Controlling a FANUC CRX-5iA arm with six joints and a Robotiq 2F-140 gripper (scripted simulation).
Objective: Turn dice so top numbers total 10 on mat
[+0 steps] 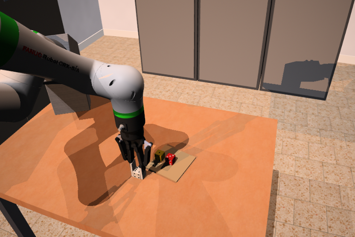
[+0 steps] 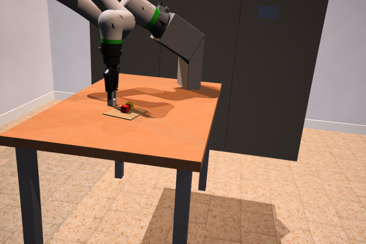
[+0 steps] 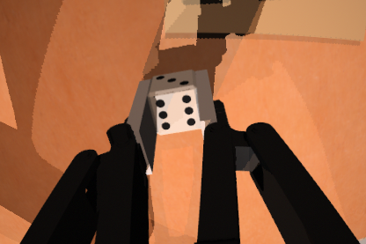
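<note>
Right now the red die is 10 cm ahead of my hand, 8 cm to the left of it and 2 cm below it. Also, from my hand: white die (2 cm below); yellow die (9 cm to the left, 5 cm ahead, 2 cm below); tan mat (10 cm ahead, 8 cm to the left, 3 cm below).
</note>
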